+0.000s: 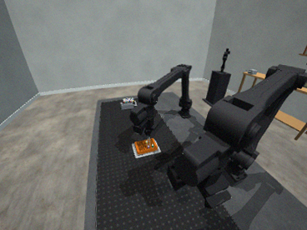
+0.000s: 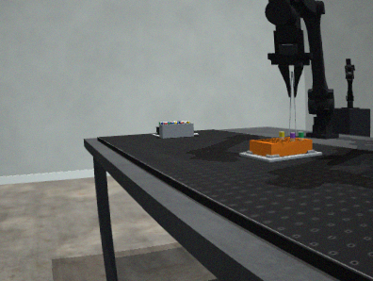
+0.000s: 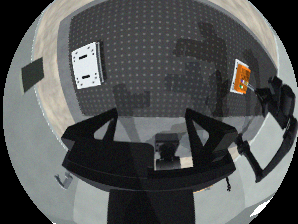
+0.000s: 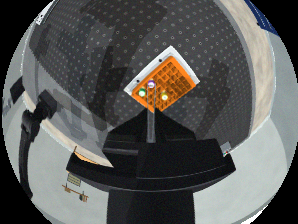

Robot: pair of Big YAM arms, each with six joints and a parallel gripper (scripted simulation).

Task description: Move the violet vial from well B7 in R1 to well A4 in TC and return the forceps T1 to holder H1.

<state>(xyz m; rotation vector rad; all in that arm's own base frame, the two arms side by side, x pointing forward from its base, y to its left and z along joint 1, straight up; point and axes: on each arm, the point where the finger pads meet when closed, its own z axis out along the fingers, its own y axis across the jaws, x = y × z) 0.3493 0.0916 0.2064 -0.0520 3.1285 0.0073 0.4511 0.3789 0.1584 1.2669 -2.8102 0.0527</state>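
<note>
Now: right hand 12 cm above the orange tube carrier, 3 cm to the left of it and 1 cm short of it.
</note>
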